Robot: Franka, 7 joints.
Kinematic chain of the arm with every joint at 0, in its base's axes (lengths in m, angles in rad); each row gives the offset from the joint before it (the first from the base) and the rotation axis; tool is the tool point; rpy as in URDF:
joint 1: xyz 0 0 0.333 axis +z
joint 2: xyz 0 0 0 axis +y
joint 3: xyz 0 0 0.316 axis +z
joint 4: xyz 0.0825 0 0 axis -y
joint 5: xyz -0.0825 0 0.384 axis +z
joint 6: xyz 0 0 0 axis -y
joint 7: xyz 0.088 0 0 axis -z
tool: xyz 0 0 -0.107 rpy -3.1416 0 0
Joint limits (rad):
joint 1: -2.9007..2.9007
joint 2: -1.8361..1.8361
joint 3: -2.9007..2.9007
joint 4: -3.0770..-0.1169
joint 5: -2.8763..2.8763
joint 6: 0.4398..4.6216
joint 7: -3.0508..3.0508
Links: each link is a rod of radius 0.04 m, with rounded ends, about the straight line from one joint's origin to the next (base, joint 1, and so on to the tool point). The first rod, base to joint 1, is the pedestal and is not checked.
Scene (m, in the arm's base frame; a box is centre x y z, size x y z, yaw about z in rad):
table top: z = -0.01
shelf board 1: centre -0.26 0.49 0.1 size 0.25 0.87 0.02 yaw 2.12
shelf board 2: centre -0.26 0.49 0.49 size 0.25 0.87 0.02 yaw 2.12
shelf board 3: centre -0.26 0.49 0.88 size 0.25 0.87 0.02 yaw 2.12
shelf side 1: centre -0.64 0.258 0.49 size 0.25 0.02 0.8 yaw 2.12
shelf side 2: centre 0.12 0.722 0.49 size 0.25 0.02 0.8 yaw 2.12
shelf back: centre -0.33 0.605 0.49 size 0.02 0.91 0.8 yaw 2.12
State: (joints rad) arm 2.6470 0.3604 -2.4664 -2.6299 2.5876 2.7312 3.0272
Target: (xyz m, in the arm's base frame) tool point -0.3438 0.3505 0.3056
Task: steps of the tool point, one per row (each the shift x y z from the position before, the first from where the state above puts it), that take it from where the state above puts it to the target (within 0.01 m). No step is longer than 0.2 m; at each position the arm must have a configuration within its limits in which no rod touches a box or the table.
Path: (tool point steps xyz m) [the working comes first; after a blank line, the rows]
Joints at the target: 2.9007 0.0153 -0.5613 -2.4276 2.5664 2.4040 3.0272
Straight joint move there: clear.

1: -0.0182 0.1240 -0.0259
2: -0.0602 0.1164 -0.0257
3: -0.0988 0.0951 -0.0202
4: -0.1293 0.0617 -0.0102
5: -0.1471 0.0189 0.0028
6: -0.1493 -0.0288 0.0167
7: -0.1346 -0.0762 0.0295

